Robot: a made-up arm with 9 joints.
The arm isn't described. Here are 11 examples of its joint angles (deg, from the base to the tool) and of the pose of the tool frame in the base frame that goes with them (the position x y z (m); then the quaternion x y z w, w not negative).
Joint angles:
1: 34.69 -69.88 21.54 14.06 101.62 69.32 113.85 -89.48 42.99
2: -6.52 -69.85 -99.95 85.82 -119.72 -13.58 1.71 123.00 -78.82
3: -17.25 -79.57 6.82 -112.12 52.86 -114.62 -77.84 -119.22 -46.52
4: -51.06 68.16 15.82 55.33 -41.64 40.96 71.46 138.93 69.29
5: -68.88 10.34 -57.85 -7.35 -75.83 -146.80 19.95 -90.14 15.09
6: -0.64 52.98 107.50 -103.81 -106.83 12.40 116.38 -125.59 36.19
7: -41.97 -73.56 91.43 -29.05 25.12 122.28 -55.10 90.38 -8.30
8: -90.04 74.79 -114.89 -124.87 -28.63 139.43 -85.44 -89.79 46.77
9: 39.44 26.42 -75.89 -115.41 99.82 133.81 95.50 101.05 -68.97
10: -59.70 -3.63 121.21 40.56 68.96 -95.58 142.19 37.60 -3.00
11: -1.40 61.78 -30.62 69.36 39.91 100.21 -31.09 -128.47 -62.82
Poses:
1: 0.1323 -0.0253 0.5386 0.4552 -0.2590 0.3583 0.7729
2: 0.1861 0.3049 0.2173 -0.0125 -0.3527 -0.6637 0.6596
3: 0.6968 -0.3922 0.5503 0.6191 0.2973 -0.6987 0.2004
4: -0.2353 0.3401 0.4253 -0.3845 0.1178 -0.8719 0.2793
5: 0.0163 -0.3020 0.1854 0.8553 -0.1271 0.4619 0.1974
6: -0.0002 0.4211 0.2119 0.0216 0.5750 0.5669 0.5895
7: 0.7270 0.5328 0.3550 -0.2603 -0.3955 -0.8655 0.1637
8: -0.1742 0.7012 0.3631 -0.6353 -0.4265 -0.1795 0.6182
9: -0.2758 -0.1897 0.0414 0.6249 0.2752 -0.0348 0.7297
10: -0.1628 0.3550 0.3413 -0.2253 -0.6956 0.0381 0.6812
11: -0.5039 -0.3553 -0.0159 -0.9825 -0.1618 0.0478 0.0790
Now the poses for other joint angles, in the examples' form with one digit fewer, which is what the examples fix.
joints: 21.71 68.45 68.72 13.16 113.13 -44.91 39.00 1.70 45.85
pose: -0.131 -0.066 -0.256 -0.889 -0.301 -0.335 0.084
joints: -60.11 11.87 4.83 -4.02 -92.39 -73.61 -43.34 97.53 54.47
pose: -0.365 0.285 0.380 0.188 -0.179 -0.832 0.490
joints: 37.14 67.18 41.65 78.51 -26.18 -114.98 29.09 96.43 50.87
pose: 0.043 -0.210 0.044 0.412 -0.015 0.207 0.887
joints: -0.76 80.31 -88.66 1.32 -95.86 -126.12 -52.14 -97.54 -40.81
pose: -0.115 -0.021 0.845 0.552 -0.311 -0.771 0.063
